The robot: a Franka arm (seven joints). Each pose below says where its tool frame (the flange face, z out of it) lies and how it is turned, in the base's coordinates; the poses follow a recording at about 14 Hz.
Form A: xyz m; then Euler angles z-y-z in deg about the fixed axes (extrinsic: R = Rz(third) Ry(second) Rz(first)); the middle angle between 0 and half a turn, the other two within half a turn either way.
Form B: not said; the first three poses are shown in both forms.
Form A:
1: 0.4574 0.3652 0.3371 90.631 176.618 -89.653
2: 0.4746 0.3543 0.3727 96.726 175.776 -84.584
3: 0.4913 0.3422 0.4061 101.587 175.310 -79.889
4: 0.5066 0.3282 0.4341 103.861 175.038 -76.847
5: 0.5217 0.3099 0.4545 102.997 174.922 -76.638
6: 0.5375 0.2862 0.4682 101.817 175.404 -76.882
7: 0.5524 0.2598 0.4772 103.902 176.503 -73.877
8: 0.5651 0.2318 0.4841 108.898 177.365 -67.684
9: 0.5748 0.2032 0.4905 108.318 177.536 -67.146
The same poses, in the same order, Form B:
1: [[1.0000 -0.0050 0.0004 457.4], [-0.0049 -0.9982 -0.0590 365.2], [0.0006 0.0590 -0.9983 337.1], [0 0 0 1]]
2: [[0.9997 -0.0231 0.0070 474.6], [-0.0225 -0.9971 -0.0733 354.3], [0.0086 0.0731 -0.9973 372.7], [0 0 0 1]]
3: [[0.9996 -0.0263 0.0144 491.3], [-0.0251 -0.9964 -0.0805 342.2], [0.0164 0.0801 -0.9967 406.1], [0 0 0 1]]
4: [[0.9997 -0.0132 0.0197 506.6], [-0.0115 -0.9964 -0.0842 328.2], [0.0207 0.0840 -0.9963 434.1], [0 0 0 1]]
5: [[0.9998 0.0055 0.0205 521.7], [0.0072 -0.9963 -0.0861 309.9], [0.0199 0.0862 -0.9961 454.5], [0 0 0 1]]
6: [[0.9996 0.0220 0.0182 537.5], [0.0233 -0.9967 -0.0780 286.2], [0.0164 0.0784 -0.9968 468.2], [0 0 0 1]]
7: [[0.9991 0.0383 0.0169 552.4], [0.0392 -0.9975 -0.0586 259.8], [0.0147 0.0592 -0.9981 477.2], [0 0 0 1]]
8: [[0.9981 0.0592 0.0175 565.1], [0.0599 -0.9973 -0.0425 231.8], [0.0149 0.0435 -0.9989 484.1], [0 0 0 1]]
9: [[0.9968 0.0787 0.0167 574.8], [0.0794 -0.9961 -0.0396 203.2], [0.0135 0.0408 -0.9991 490.5], [0 0 0 1]]
